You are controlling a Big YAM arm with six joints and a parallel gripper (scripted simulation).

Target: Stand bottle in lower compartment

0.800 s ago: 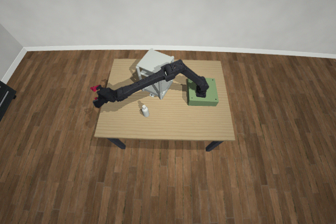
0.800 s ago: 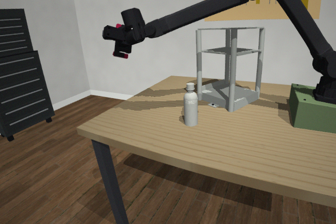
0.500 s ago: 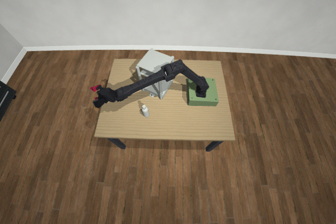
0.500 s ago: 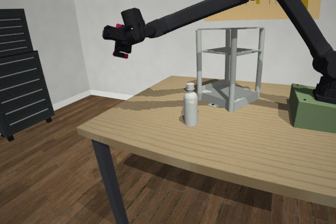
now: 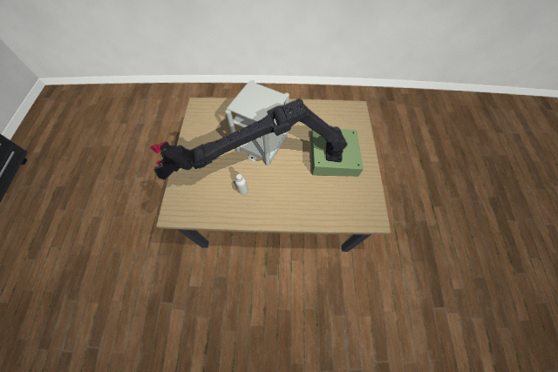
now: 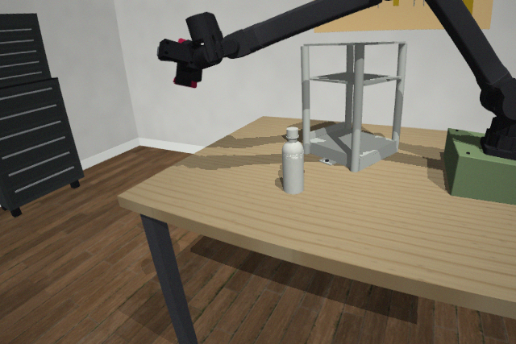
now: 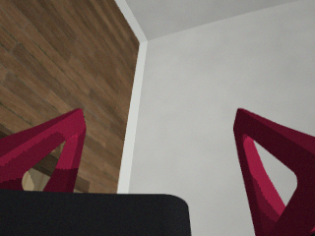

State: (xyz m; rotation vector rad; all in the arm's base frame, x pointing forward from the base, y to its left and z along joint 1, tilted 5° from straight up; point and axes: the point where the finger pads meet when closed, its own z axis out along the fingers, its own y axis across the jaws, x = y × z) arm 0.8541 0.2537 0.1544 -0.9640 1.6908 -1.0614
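The white bottle is 37 cm behind my hand, 21 cm below it and 1 cm to the right of it. The rest, counted from my hand: shelving unit (42 cm behind, 33 cm to the right, 14 cm below).
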